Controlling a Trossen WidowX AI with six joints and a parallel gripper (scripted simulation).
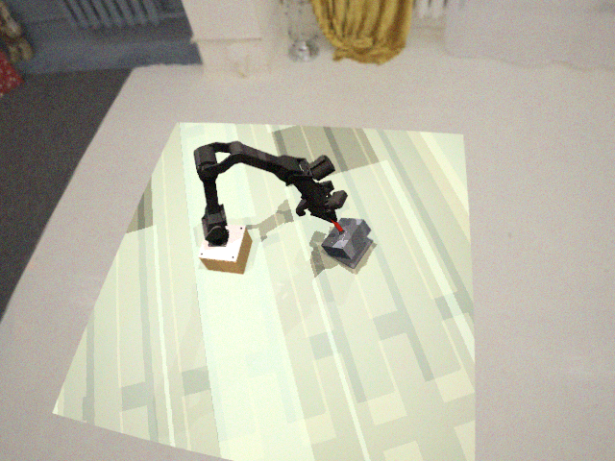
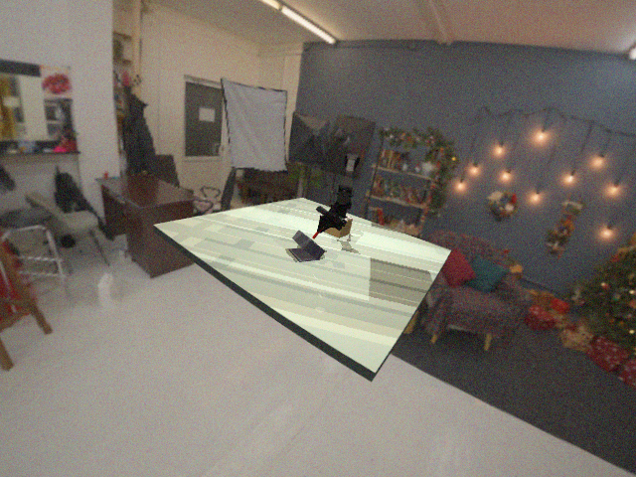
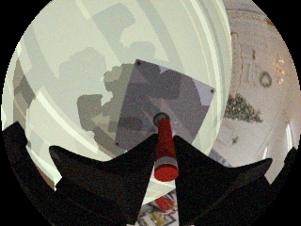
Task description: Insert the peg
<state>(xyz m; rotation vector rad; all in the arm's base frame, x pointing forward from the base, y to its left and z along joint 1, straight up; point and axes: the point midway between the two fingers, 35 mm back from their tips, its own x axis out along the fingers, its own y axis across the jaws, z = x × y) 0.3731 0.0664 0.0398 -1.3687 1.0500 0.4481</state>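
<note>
My gripper tip is 4 cm short of the sloped grey panel, 2 cm to the left of it and 6 cm above it. Round my gripper tip: red round peg: 1 cm behind, 1 cm above.
</note>
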